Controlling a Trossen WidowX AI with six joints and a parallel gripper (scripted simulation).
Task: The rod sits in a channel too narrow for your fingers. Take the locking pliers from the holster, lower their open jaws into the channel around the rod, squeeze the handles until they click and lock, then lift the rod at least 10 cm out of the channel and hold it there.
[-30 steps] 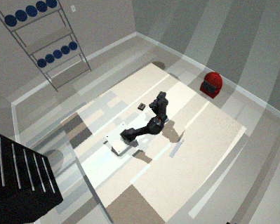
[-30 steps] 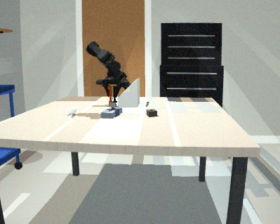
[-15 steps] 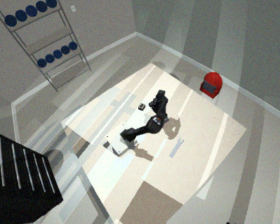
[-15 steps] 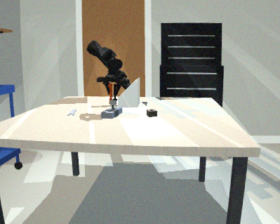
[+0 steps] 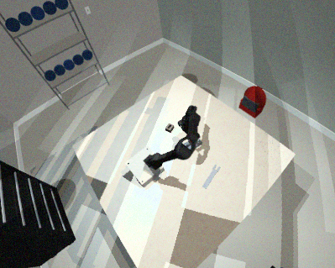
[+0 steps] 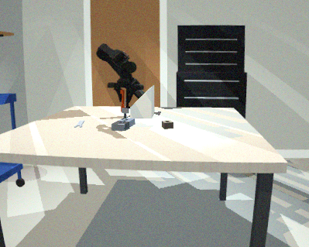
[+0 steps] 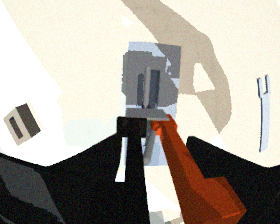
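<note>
The grey channel block is 1 cm behind my gripper tip, 1 cm to the right of it and 12 cm below it. Also, from my gripper tip: holster (1 cm ahead, 23 cm to the left, 13 cm below); then flat forked metal piece (6 cm behind, 27 cm to the right, 13 cm below).
</note>
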